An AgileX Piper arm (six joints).
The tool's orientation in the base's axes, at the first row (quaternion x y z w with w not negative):
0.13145 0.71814 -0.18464 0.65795
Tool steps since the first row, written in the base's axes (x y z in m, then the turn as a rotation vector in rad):
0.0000 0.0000 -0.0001 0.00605 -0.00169 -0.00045
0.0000 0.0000 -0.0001 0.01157 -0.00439 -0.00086
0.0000 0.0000 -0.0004 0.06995 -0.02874 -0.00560
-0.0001 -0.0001 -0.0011 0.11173 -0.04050 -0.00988
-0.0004 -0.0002 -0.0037 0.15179 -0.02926 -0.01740
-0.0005 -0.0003 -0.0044 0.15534 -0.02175 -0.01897
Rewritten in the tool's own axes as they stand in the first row. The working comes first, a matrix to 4 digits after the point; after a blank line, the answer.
The tool's axes in the first row as the columns of a matrix, in the base's axes (used below as rounded here):
-0.0996 0.4318 0.8965
-0.0542 0.8973 -0.4382
-0.9935 -0.0922 -0.0660

0.0001 0.0000 0.0000 -0.00006 0.00114 0.00619
0.0001 0.0000 0.0000 -0.00006 0.00114 0.01235
0.0004 0.0000 0.0000 0.00015 0.00493 0.07567
0.0011 0.0000 0.0000 0.00088 0.01282 0.11857
0.0037 0.0000 0.0000 0.00375 0.04089 0.15005
0.0044 -0.0001 0.0000 0.00455 0.04931 0.15005

